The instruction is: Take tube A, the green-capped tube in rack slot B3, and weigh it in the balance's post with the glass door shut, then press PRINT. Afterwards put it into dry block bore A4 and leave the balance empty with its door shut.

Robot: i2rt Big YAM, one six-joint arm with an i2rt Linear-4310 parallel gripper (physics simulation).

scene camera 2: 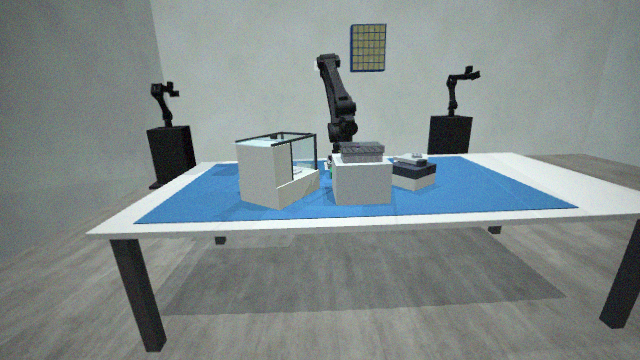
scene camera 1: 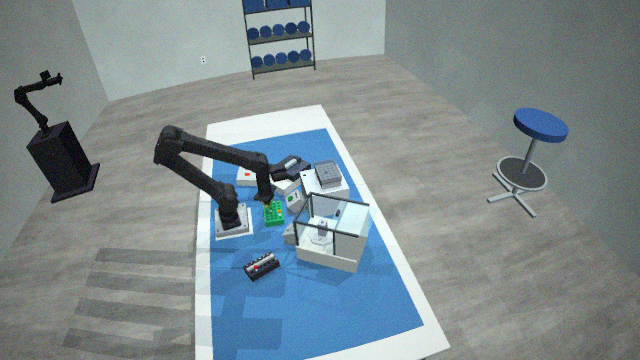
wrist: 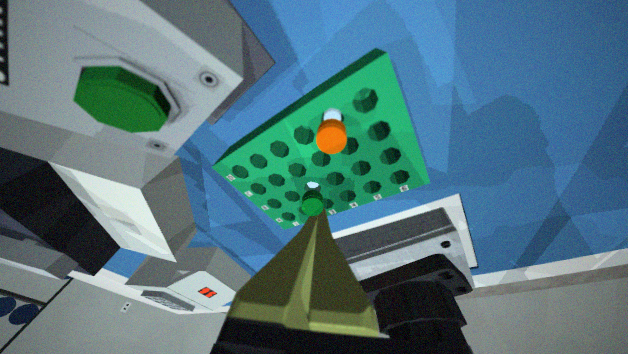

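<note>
My gripper is shut and empty, pointing down. In the wrist view its tips are at the green cap of tube A. The tube stands in the green rack, near the labelled edge. Whether the tips touch the cap I cannot tell. An orange-capped tube stands in the same rack. The balance has glass walls and a post with no tube visible in it; its door state is unclear. A grey block with a grid of bores sits on a white box.
A box with a green button stands beside the rack. A small grey box is at the balance's left. A dark block with a red cap lies toward the front. Behind are a dark-topped device and a white box.
</note>
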